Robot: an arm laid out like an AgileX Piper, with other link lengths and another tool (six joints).
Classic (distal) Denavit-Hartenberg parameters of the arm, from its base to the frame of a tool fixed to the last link. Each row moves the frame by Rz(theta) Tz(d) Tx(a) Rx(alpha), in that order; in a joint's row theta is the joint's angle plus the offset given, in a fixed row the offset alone. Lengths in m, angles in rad.
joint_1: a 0, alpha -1.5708, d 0.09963, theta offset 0
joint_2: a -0.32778, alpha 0, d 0, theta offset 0.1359
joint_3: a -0.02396, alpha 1.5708, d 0, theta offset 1.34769
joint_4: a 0, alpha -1.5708, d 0.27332, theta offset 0
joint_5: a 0, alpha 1.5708, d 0, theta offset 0
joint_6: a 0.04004, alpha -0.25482, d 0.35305, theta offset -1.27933
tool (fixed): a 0, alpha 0, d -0.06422, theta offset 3.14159
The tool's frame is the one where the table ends.
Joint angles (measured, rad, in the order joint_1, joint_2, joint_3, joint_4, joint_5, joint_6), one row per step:
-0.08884, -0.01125, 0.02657, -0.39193, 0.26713, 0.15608
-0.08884, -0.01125, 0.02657, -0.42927, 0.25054, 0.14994
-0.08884, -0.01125, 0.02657, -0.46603, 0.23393, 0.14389
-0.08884, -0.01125, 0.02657, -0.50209, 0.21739, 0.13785
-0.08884, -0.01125, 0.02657, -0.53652, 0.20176, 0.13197
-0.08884, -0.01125, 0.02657, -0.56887, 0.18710, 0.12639
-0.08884, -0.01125, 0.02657, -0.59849, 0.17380, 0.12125
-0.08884, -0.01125, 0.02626, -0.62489, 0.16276, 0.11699
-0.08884, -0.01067, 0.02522, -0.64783, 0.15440, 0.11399
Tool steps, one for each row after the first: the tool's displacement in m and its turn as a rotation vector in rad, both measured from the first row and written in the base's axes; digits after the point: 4 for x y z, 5 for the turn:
0.0008, -0.0001, 0.0072, -0.04486, -0.01065, 0.00493
0.0016, 0.0002, 0.0143, -0.08910, -0.02112, 0.01035
0.0024, 0.0010, 0.0213, -0.13264, -0.03134, 0.01621
0.0030, 0.0022, 0.0277, -0.17432, -0.04070, 0.02216
0.0036, 0.0036, 0.0337, -0.21355, -0.04924, 0.02810
0.0041, 0.0051, 0.0391, -0.24948, -0.05676, 0.03377
0.0045, 0.0066, 0.0437, -0.28114, -0.06297, 0.03861
0.0048, 0.0078, 0.0476, -0.30785, -0.06750, 0.04227

